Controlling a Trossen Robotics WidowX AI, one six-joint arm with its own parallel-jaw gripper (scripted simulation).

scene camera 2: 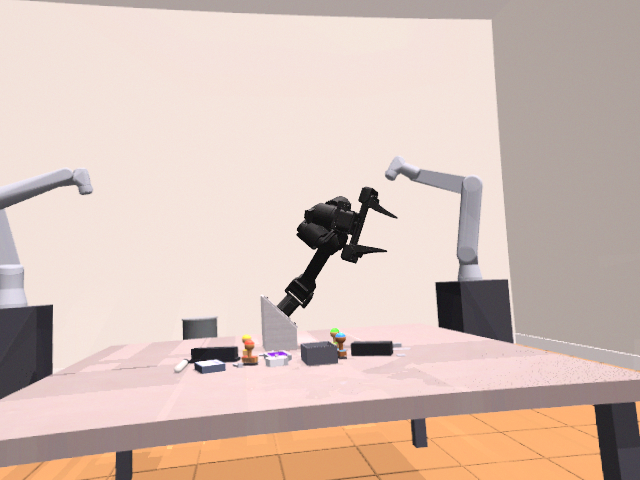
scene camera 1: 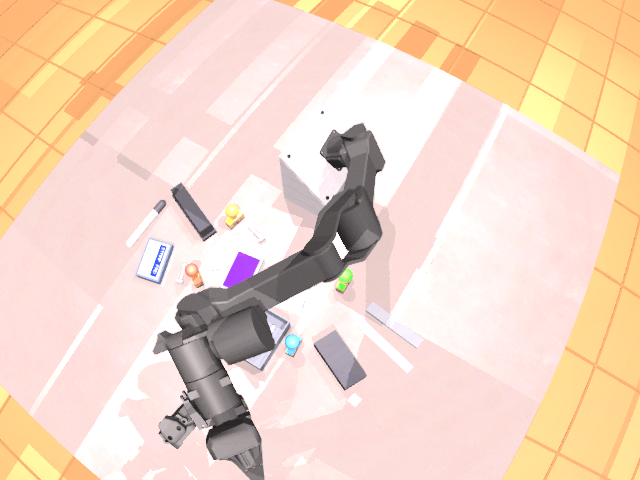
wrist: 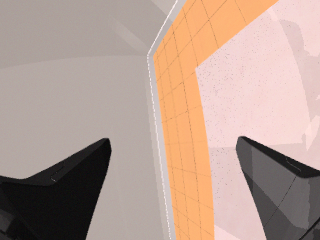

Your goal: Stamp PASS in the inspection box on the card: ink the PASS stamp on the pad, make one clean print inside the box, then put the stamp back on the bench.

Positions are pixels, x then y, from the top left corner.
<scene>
grey box: scene camera 2 317, 353; scene camera 1 279, 326; not seen in the wrist view (out of frame)
</scene>
